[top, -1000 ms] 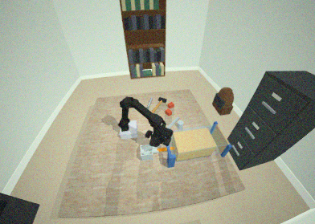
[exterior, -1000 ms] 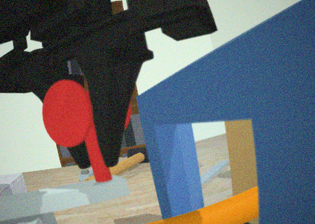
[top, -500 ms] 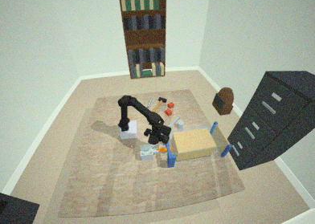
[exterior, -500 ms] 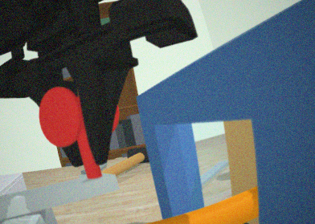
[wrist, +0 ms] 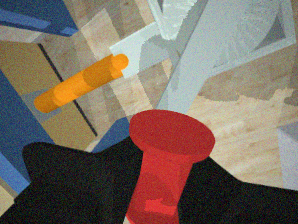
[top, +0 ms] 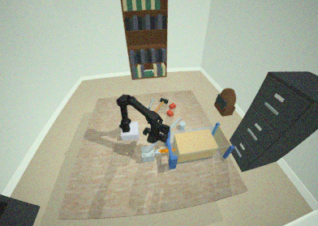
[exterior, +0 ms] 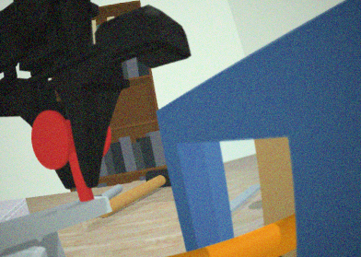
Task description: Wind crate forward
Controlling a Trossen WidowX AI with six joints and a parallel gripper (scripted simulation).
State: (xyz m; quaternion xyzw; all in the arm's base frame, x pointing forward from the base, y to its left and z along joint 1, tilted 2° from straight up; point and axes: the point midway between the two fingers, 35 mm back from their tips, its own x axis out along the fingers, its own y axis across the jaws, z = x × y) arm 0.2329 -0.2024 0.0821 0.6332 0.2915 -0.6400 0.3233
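Now: gripper tip 90 mm past the grey winch, 80 mm above it and 70 mm to the left of it. Also, from my gripper tip: blue frame: 80 mm ahead, 70 mm to the right, 10 mm below; then red grip: 20 mm above; then winch handle: 30 mm behind, 20 mm to the right, 10 mm below.
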